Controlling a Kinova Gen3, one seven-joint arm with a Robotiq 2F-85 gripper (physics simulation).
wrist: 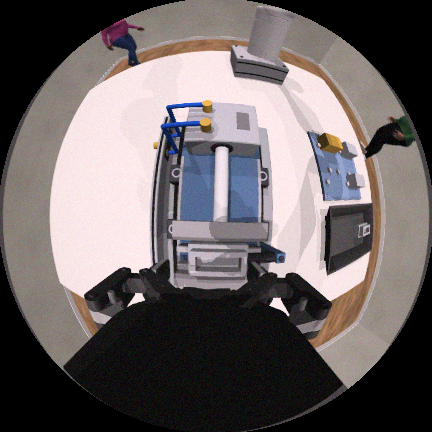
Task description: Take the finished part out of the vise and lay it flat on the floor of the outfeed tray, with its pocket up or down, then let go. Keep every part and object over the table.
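Frame: origin at the arm's base, x ahead, y down, z left, level; metres.
Where they show: gripper, between the fingertips: (208, 269); arm's base, origin of its link: (261, 53).
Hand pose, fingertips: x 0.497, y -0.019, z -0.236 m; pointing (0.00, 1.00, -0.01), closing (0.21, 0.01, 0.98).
Observation:
Things, the pixels of their centre, and the offset from my fingertips. "spot": a spot on its surface instead.
- finished part, middle of its body: (217, 258) dx -0.012, dy -0.004, dz +0.012 m
- vise, middle of its body: (215, 197) dx -0.080, dy +0.044, dz +0.024 m
- dark outfeed tray, a spot on its surface: (328, 242) spot: dx +0.036, dy +0.061, dz +0.230 m
- blue plate, middle of its body: (339, 167) dx -0.124, dy +0.090, dz +0.360 m
- yellow block, middle of its body: (329, 143) dx -0.179, dy +0.068, dz +0.321 m
The finished part (218, 249) is a light grey block with a rectangular pocket facing up. It sits in the vise (192, 230), just on the near side of the wide grey jaw bar. My gripper (207, 269) is open and empty, with one finger toward each side of the part's near end; its height above the part is hard to tell. The dark outfeed tray (328, 242) stands at the right, with a small light grey rectangular outline piece on its floor at the far right side.
Blue hoses (186, 124) with yellow tips rise at the vise's back left. A dark and blue arm (280, 257) sticks out right of the part. A blue plate (330, 191) with a yellow block (330, 143) and grey blocks lies behind the tray. The robot base (259, 66) stands at the back.

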